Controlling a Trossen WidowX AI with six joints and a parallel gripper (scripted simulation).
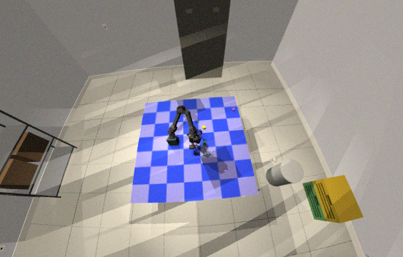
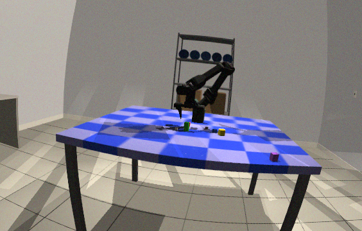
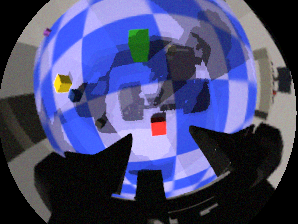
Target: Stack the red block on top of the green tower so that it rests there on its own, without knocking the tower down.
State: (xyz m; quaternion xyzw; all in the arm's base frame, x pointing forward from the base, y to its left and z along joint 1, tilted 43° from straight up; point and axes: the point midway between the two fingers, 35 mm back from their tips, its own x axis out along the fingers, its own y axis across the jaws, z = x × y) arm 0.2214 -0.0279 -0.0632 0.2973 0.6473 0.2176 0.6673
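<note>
Right now the red block is 30 mm below my gripper tip. Round my gripper tip: yellow block: 150 mm ahead, 210 mm to the left, 20 mm below; purple block: 570 mm ahead, 440 mm to the left, 20 mm below; small blue block: 100 mm ahead, 170 mm to the left, 30 mm below.
</note>
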